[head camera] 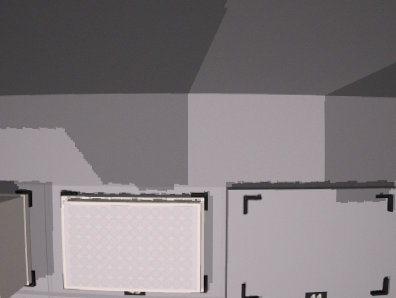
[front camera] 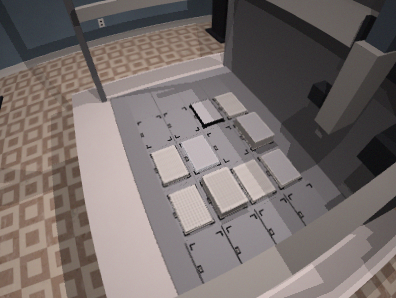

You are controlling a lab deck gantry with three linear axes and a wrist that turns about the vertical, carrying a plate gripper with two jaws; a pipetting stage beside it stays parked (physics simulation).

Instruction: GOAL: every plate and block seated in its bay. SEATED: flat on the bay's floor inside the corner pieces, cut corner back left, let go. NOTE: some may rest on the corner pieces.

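Places are measured from the robot's base along level axes (x ahead, y left, z up), in millimetres.
Where they show: gripper, fingertip midpoint: (front camera: 353,185); robot's base at its link origin: (front camera: 138,123).
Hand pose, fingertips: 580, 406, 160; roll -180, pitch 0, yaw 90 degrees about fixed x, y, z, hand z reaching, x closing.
Observation:
Each offset is from my fingertips to the top centre of the thing, as dx, dy, dz. "spot": to the spot under its first point.
In the head view a pale plate {-188, -42, -146} (head camera: 132,245) (front camera: 281,167) lies square within the corner pieces of its bay; whether it is fully down is unclear. Left of it shows part of a tall block {-352, -42, -118} (head camera: 11,245) (front camera: 255,130). In the front view stand a cream plate {-516, -42, -146} (front camera: 231,105), a black-rimmed plate {-516, -149, -146} (front camera: 206,112), a white plate {-352, -256, -146} (front camera: 200,152), a cream plate {-352, -363, -146} (front camera: 170,164), a gridded plate {-188, -363, -146} (front camera: 191,209), a thick gridded block {-188, -256, -118} (front camera: 224,190) and another cream plate {-188, -149, -146} (front camera: 254,180). Their cut corners are too small to read. My gripper's dark body seems to show at the right edge; its jaws are hidden.
Bay 44 {spot: -32, -35, -145} (head camera: 310,240) shows its black corner pieces right of the pale plate. The pale pipetting column (front camera: 350,90) hangs at the right. A frame post (front camera: 90,55) stands at the left, and a pale frame beam crosses the front right.

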